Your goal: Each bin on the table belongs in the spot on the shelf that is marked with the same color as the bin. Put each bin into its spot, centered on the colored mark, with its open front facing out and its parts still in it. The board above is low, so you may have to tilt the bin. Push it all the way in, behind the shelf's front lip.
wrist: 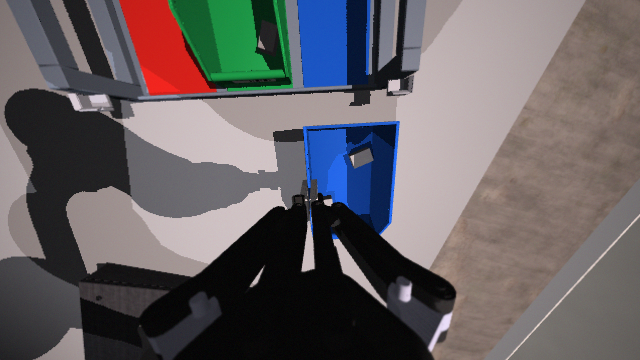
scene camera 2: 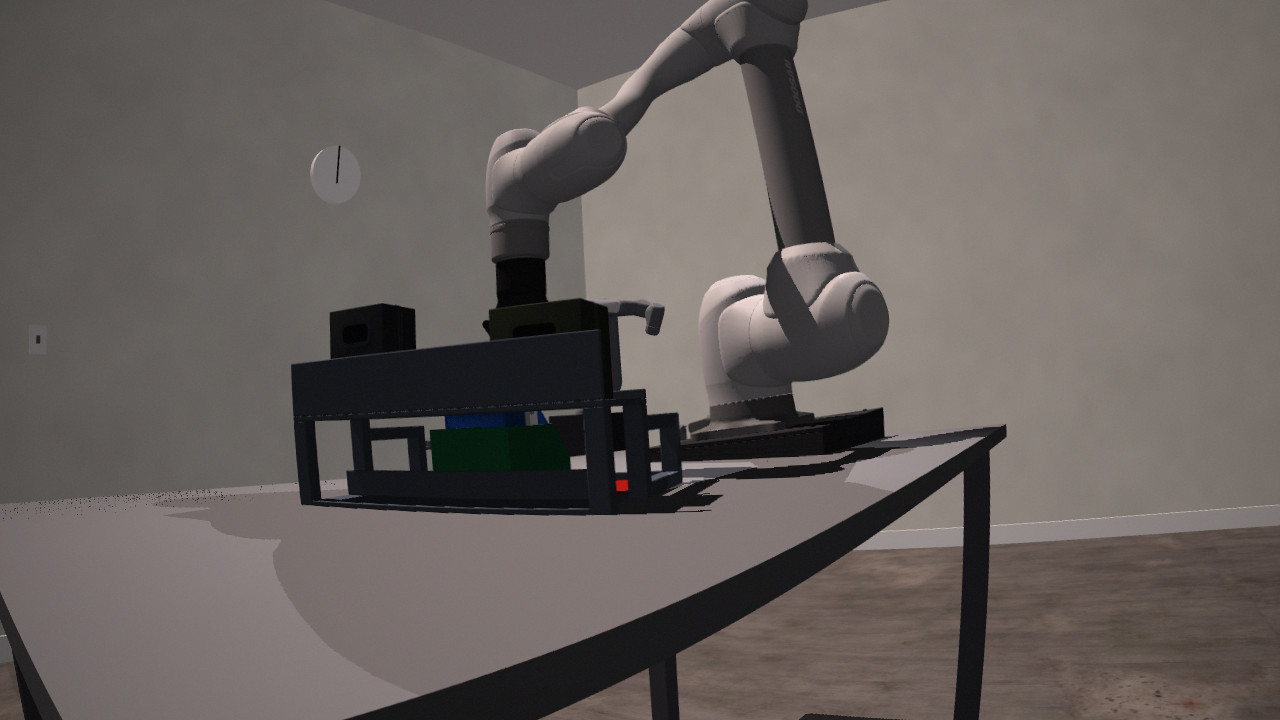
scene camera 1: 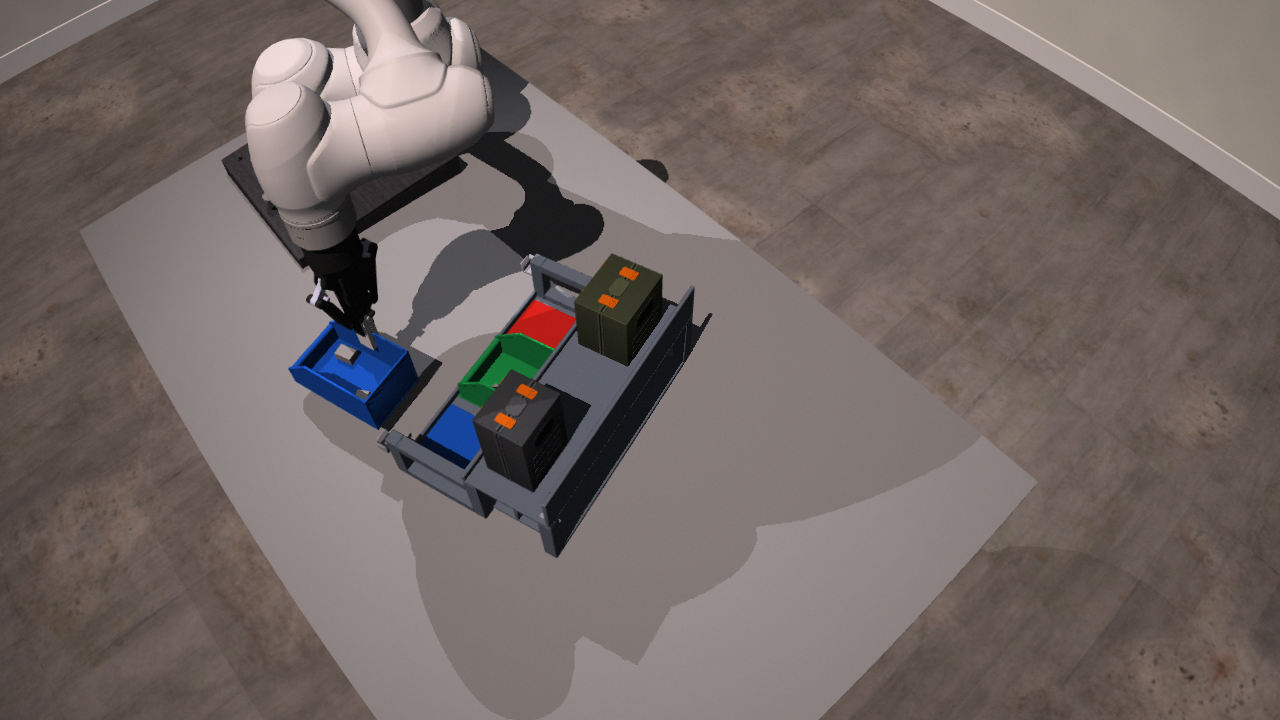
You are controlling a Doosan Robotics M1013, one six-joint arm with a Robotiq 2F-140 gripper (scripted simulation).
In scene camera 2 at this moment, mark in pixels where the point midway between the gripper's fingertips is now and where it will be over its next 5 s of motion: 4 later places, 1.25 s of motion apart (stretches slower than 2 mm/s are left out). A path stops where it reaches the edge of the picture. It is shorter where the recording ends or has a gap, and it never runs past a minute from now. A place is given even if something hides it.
The gripper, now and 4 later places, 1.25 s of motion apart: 529, 430; 517, 429; 516, 425; 510, 425; 498, 426
